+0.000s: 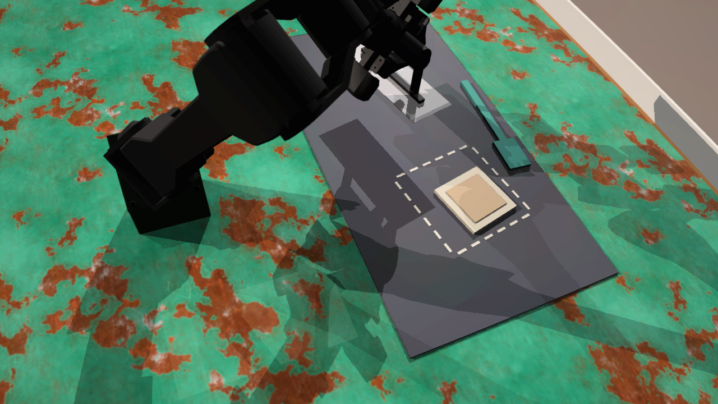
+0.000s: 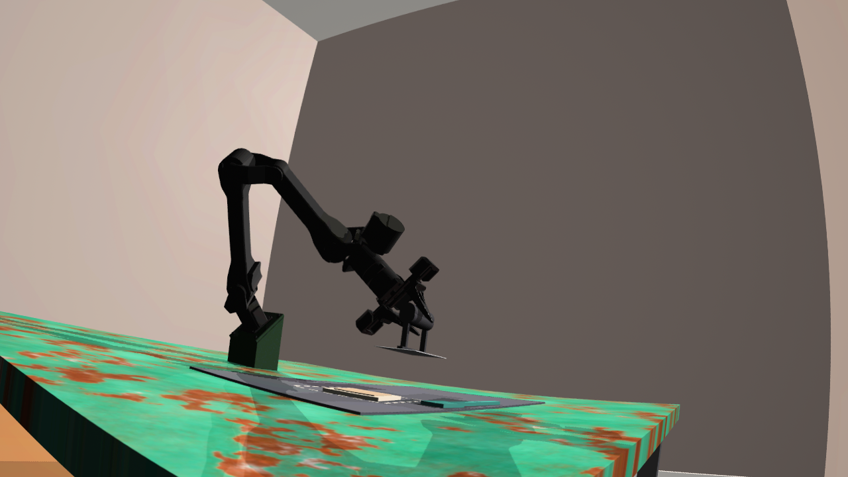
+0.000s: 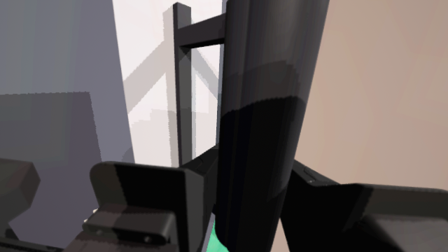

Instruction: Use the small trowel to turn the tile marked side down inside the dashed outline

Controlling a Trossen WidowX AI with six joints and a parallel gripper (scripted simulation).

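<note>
My gripper tip is now 20 cm to the left of the cream tile, 12 cm above it and 4 cm short of it. The rest, counted from my gripper tip: mat (15 cm below, 7 cm to the right); then teal flat tool (14 cm ahead, 12 cm below, 8 cm to the right).
</note>
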